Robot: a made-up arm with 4 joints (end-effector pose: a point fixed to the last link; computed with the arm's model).
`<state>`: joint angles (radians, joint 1 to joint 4).
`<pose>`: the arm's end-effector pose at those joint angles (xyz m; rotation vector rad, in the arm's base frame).
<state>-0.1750 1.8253 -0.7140 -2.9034</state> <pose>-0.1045 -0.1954 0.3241 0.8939 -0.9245 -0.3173</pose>
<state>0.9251 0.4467 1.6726 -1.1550</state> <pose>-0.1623 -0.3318 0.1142 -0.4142 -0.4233 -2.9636</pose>
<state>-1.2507 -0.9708 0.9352 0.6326</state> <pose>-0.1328 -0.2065 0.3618 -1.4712 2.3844 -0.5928</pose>
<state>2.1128 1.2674 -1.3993 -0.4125</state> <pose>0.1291 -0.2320 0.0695 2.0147 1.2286 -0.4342</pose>
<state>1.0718 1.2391 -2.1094 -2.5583</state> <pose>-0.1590 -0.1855 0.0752 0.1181 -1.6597 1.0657</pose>
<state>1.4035 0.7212 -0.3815 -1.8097</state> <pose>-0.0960 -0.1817 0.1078 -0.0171 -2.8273 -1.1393</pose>
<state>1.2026 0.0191 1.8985 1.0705</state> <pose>-0.0178 -0.2453 0.0367 0.0753 -0.1016 -1.0397</pose>
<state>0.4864 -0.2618 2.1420 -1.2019</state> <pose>-0.2849 -0.2653 0.1188 0.7016 -0.8265 2.3358</pose>
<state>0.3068 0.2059 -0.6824 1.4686</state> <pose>-0.2298 -0.2773 0.1090 -1.7212 0.5443 1.7992</pose>
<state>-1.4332 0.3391 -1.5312 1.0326</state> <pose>-0.0699 -0.2990 0.3892 0.6159 -0.1528 2.9425</pose>
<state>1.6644 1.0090 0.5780 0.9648</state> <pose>0.0586 -0.2472 0.0607 -1.9530 -0.9656 -0.6028</pose>
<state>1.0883 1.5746 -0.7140 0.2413</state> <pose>-0.0122 -0.2353 0.0601 2.2435 1.3277 -1.0531</pose>
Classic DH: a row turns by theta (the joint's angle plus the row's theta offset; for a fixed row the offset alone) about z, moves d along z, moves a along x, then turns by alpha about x. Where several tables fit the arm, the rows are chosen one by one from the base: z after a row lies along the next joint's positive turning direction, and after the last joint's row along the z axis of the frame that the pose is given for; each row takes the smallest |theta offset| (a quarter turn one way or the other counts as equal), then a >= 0, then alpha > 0; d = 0 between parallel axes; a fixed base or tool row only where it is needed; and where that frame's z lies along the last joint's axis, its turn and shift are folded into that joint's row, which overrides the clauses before.
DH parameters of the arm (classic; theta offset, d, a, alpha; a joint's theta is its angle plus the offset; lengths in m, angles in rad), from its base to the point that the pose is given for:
base (fixed): 0 0.1959 -0.0107 1.5708
joint 1: 0.1444 0.1918 -0.1455 -1.5236
joint 2: -0.4786 0.1537 -0.0176 2.6863
joint 3: -0.4029 0.1176 0.0146 2.0596
joint 4: 0.6662 -0.1761 0.0815 -0.1672
tool (fixed): -0.6944 0.1769 0 0

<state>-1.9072 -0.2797 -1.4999 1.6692</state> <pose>0.0761 -0.2761 0.4245 -1.4449 -0.4776 -2.4498</pose>
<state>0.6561 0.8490 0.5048 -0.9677</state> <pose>-0.0763 -0.2222 0.1962 -1.1006 -1.6288 -1.2187</pose>
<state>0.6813 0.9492 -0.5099 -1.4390</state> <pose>-0.1191 -0.1533 0.1522 -0.6419 -2.1968 -0.2271</pose>
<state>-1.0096 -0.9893 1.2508 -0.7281</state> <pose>-0.1385 -0.2612 0.4295 2.2705 -0.9437 1.0668</pose>
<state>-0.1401 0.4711 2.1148 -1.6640</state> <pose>-0.2127 -0.2997 0.3138 1.3823 0.2695 2.2125</pose>
